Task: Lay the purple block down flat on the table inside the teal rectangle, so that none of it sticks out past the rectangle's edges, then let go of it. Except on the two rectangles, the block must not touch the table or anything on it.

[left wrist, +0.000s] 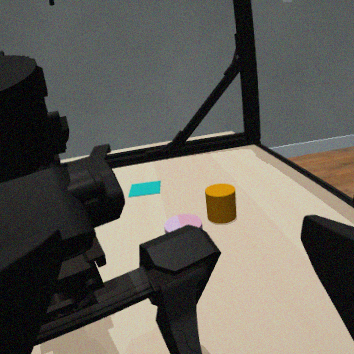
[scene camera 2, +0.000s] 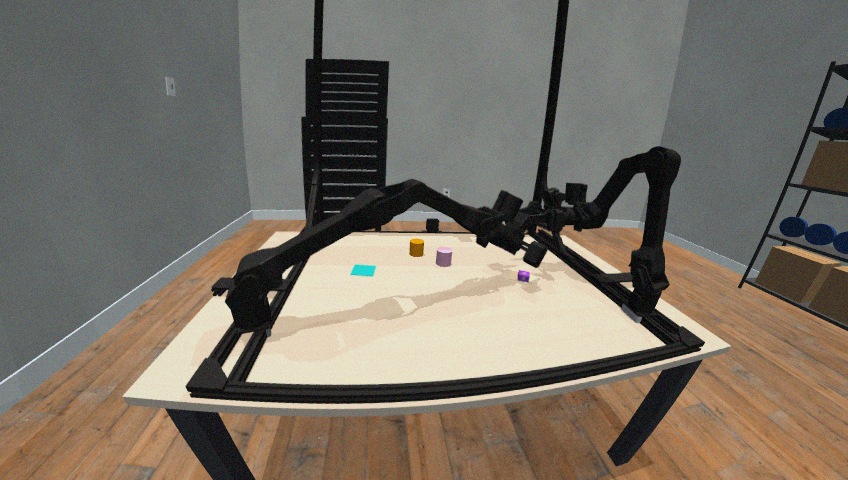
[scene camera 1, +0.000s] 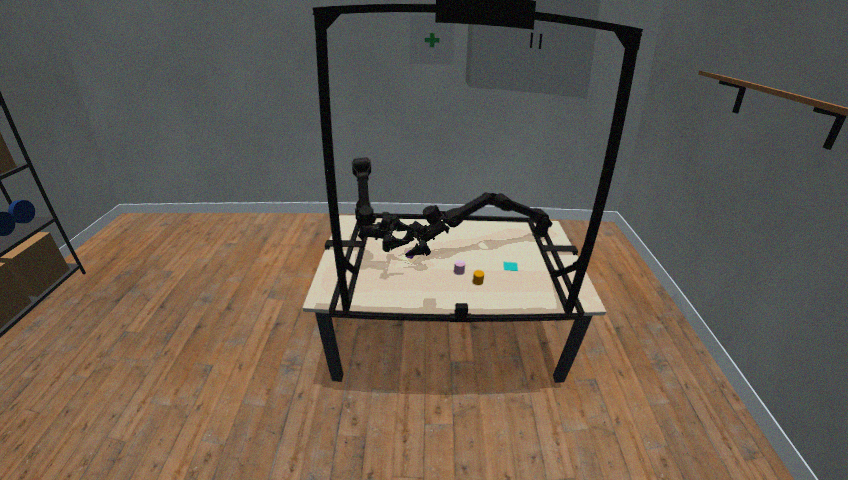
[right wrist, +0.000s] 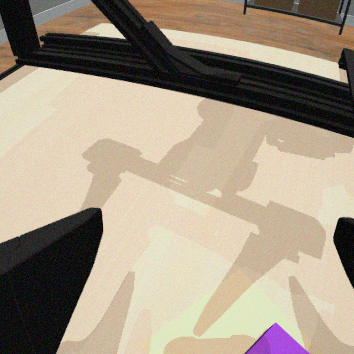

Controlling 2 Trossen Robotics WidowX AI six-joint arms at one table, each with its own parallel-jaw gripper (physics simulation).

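Where they show: left gripper, fingertip midpoint: (left wrist: 183, 235) (scene camera 2: 518, 215) (scene camera 1: 411, 235); right gripper, fingertip midpoint: (scene camera 1: 402, 249) (right wrist: 222, 225); left arm's base, origin of the base link: (scene camera 2: 640, 309); right arm's base, origin of the base link: (scene camera 2: 252, 321) (scene camera 1: 540, 233).
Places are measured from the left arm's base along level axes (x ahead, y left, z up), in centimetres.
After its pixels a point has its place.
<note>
The purple block (scene camera 1: 410, 255) (scene camera 2: 523, 275) {x 26.6, y -17.9, z 0.0 cm} (right wrist: 277, 345) {x 24.8, y -19.6, z 0.0 cm} rests on a pale yellow-green rectangle (right wrist: 225, 310) {x 23.7, y -22.4, z -1.8 cm} in the right wrist view, cut off by the lower edge. The teal rectangle (scene camera 1: 510, 266) {x 71.2, y -21.5, z -1.8 cm} (scene camera 2: 363, 270) {x 71.4, y -21.1, z -1.8 cm} (left wrist: 145, 189) {x 70.5, y -21.6, z -1.8 cm} lies flat with nothing on it. My right gripper (right wrist: 222, 225) {x 23.0, y -23.8, z 4.4 cm} (scene camera 2: 526, 252) {x 23.0, y -23.8, z 4.4 cm} is open and empty, pointing down above and close to the block. My left gripper (scene camera 2: 537, 211) is open and empty, held above the table beside the right gripper; parts of the right gripper fill the left of the left wrist view.
A pink cylinder (scene camera 1: 459, 268) {x 48.2, y -30.2, z 1.5 cm} (scene camera 2: 443, 257) {x 48.7, y -25.7, z 1.2 cm} (left wrist: 183, 223) {x 48.1, y -28.0, z 2.7 cm} and an orange cylinder (scene camera 1: 478, 277) {x 56.1, y -36.3, z 2.2 cm} (scene camera 2: 416, 248) {x 56.5, y -31.8, z 1.0 cm} (left wrist: 221, 205) {x 54.1, y -33.8, z 1.0 cm} stand between the block and the teal rectangle. Black frame rails border the table. The two grippers are close together.
</note>
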